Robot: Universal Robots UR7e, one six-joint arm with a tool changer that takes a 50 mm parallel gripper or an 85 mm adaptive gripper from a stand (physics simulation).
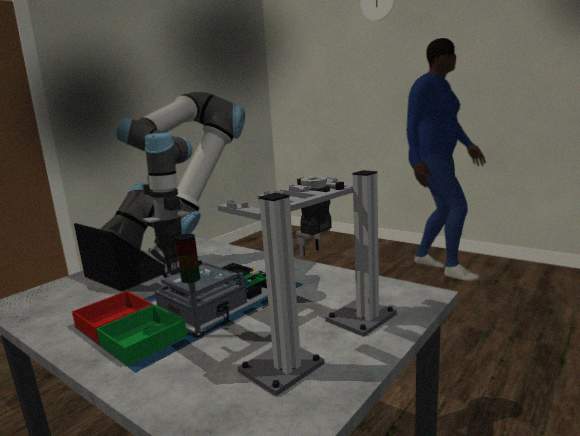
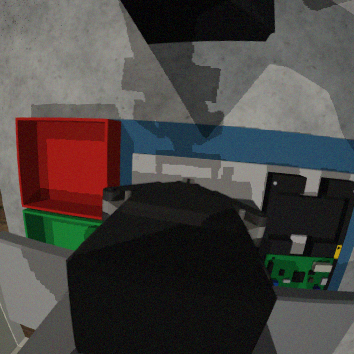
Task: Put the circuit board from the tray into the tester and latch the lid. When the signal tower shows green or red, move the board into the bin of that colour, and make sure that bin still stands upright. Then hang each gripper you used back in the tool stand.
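Places are measured from the arm's base along level axes (x ahead, y left, z up), in millimetres.
Where they show: arm's base at its link origin: (image 1: pixel 117 244).
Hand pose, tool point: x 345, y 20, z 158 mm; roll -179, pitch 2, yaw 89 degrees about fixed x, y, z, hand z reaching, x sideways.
Things, the pixels of their top centre, and the offset from my tool point. "spot": a spot on its surface instead. Level surfaces: height alone.
- signal tower at a spot on its surface: (image 1: pixel 188 259) spot: 259 mm ahead, 97 mm right, 58 mm down
- green circuit board at its top centre: (image 2: pixel 297 279) (image 1: pixel 250 276) 128 mm ahead, 180 mm left, 229 mm down
- red bin at its top centre: (image 2: pixel 57 167) (image 1: pixel 112 307) 4 mm ahead, 198 mm right, 220 mm down
- green bin at its top centre: (image 2: pixel 65 256) (image 1: pixel 140 324) 154 mm ahead, 191 mm right, 220 mm down
- blue mat at its surface level: 264 mm down
The grey tester (image 1: pixel 200 302) (image 2: pixel 242 182) stands mid-table. Its lid (image 1: pixel 207 278) lies low over it; whether it is latched is unclear. The signal tower (image 1: pixel 188 259) stands in front, its red, amber and green segments all dim. A green circuit board (image 1: pixel 254 281) (image 2: pixel 298 272) shows at the black tray (image 1: pixel 255 290) (image 2: pixel 307 215). The red bin (image 1: pixel 107 312) (image 2: pixel 75 165) and green bin (image 1: pixel 145 335) (image 2: pixel 60 230) stand upright, side by side. My gripper (image 1: pixel 172 265) points down behind the tester lid's far edge. Its fingertips are too small or hidden; opening and any held thing cannot be told.
The tool stand (image 1: pixel 280 285), with two posts and a top plate, stands at the near side. Another gripper (image 1: pixel 310 244) hangs from it. A black slanted panel (image 1: pixel 110 257) (image 2: pixel 215 20) stands behind the bins. A blue mat (image 2: pixel 225 142) lies beneath. A person in blue (image 1: pixel 435 125) stands beyond the table.
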